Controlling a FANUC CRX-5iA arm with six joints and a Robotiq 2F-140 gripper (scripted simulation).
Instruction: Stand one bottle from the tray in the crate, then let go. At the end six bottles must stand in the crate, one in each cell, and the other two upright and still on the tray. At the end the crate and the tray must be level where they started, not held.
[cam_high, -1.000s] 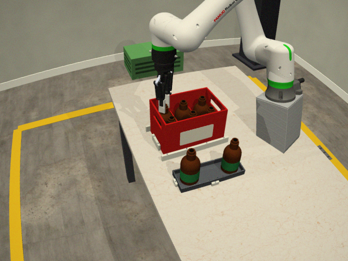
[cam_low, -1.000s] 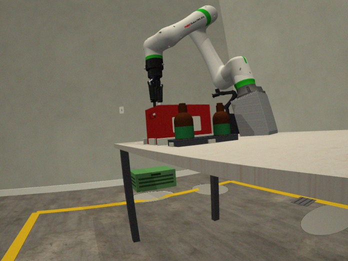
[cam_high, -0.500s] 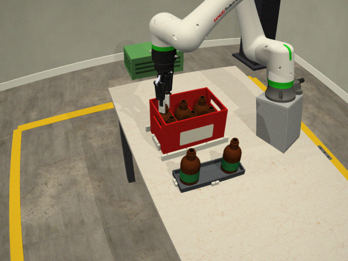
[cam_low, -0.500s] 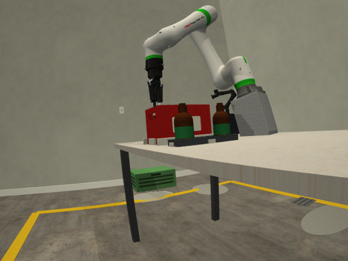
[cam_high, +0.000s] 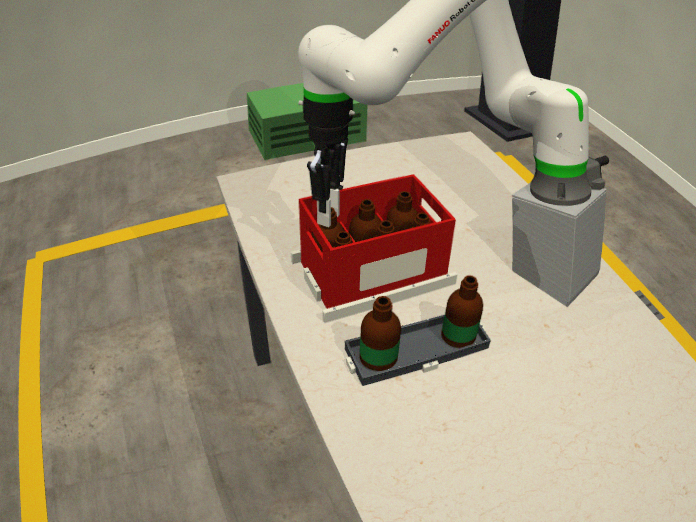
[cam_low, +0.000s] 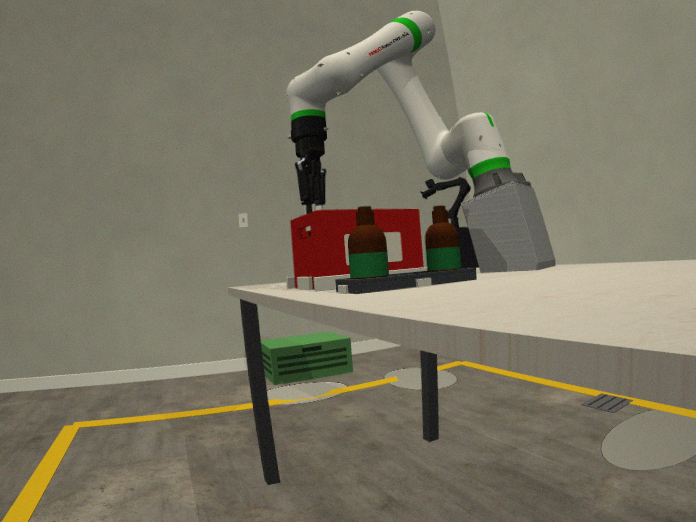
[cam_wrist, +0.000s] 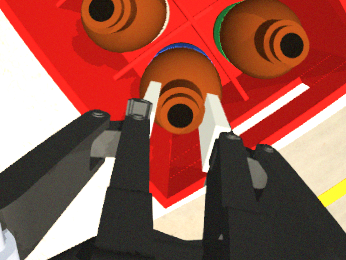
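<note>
The glass bottle lies 90 mm below my hand. The rest, counted from my hand: grey tray: 290 mm to the left, 160 mm below, 60 mm behind; then red crate: 90 mm below, 80 mm behind, 50 mm to the left.
</note>
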